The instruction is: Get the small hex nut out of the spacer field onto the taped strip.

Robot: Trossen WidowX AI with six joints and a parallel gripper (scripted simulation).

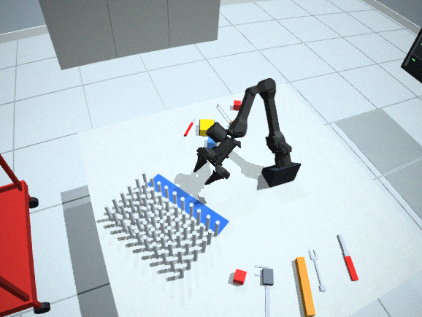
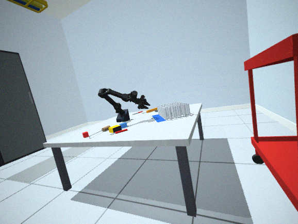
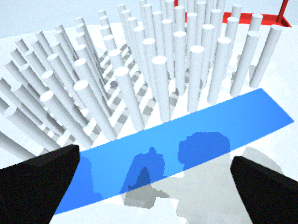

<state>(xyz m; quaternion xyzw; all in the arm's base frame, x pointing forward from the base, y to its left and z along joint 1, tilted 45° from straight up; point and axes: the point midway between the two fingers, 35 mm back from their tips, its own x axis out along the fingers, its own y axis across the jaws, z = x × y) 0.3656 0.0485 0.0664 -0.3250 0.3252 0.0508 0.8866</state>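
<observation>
The blue block lies 28 cm to the right of my gripper tip, 14 cm behind it and 11 cm below it. Also, from my gripper tip: orange bar 50 cm to the left, 28 cm behind, 11 cm below; blue taped strip 13 cm below, 6 cm ahead, 2 cm to the left; metal rod 46 cm to the right, 27 cm behind, 11 cm below.
</observation>
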